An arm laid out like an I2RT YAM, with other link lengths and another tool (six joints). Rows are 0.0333 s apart.
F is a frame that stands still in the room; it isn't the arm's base.
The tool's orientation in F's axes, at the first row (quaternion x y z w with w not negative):
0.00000 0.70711 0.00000 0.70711
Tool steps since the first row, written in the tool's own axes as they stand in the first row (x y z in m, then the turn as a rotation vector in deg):
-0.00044 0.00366 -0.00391 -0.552 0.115 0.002
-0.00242 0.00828 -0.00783 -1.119 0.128 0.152
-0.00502 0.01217 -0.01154 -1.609 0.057 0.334
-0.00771 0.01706 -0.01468 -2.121 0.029 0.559
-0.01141 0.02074 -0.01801 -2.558 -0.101 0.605
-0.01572 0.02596 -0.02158 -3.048 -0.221 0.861
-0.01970 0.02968 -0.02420 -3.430 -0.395 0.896
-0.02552 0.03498 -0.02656 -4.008 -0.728 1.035
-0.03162 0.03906 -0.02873 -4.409 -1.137 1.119
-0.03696 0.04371 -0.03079 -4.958 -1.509 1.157
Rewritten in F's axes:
-0.00391 0.00366 0.00044 0.002 0.115 0.552
-0.00783 0.00828 0.00242 0.152 0.128 1.119
-0.01154 0.01217 0.00502 0.334 0.057 1.609
-0.01468 0.01706 0.00771 0.559 0.029 2.121
-0.01801 0.02074 0.01141 0.605 -0.101 2.558
-0.02158 0.02596 0.01572 0.861 -0.221 3.048
-0.02420 0.02968 0.01970 0.896 -0.395 3.430
-0.02656 0.03498 0.02552 1.035 -0.728 4.008
-0.02873 0.03906 0.03162 1.119 -1.137 4.409
-0.03079 0.04371 0.03696 1.157 -1.509 4.958

